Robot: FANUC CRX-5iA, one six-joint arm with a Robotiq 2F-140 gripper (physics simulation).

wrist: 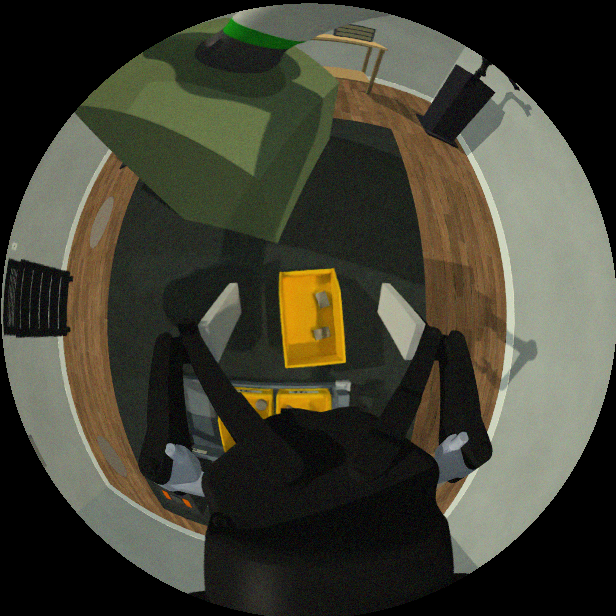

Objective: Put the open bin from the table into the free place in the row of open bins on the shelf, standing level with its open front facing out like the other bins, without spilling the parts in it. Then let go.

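Observation:
A yellow open bin (312, 317) stands on the dark table, seen from straight above, with two small grey parts (321, 314) inside it. My gripper (313, 321) hangs well above the bin, open wide, its two pale finger pads to the left and right of it and clear of its sides. Below the bin in the picture, the shelf (275, 396) shows two yellow bins (284, 402) side by side in a row. The rest of the row is hidden behind my own gripper body.
The green robot base (218, 137) fills the upper left of the view. Wooden floor surrounds the dark table. A black stand (456, 106) is at the upper right, a wooden table (356, 48) at the top and a black rack (34, 298) at the left.

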